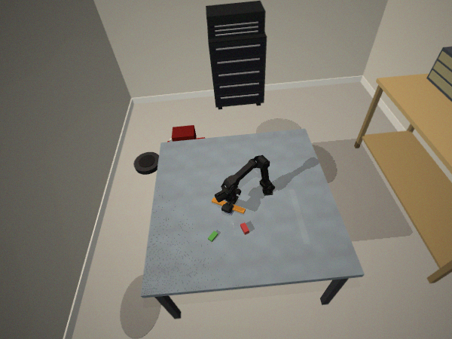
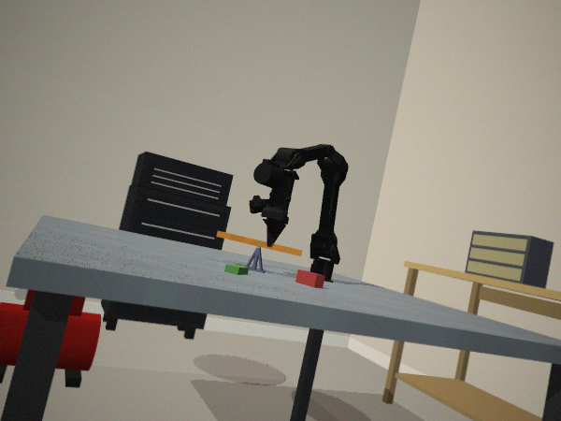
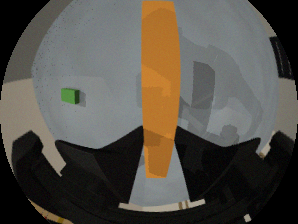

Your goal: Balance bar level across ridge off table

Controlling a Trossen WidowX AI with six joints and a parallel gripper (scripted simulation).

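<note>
Right now the orange bar is 20 mm ahead of my gripper tip and 10 mm to the right of it. The rest, counted from my gripper tip: red block: 70 mm behind, 140 mm to the left, 60 mm below; then green block: 140 mm ahead, 170 mm to the left, 70 mm below.
</note>
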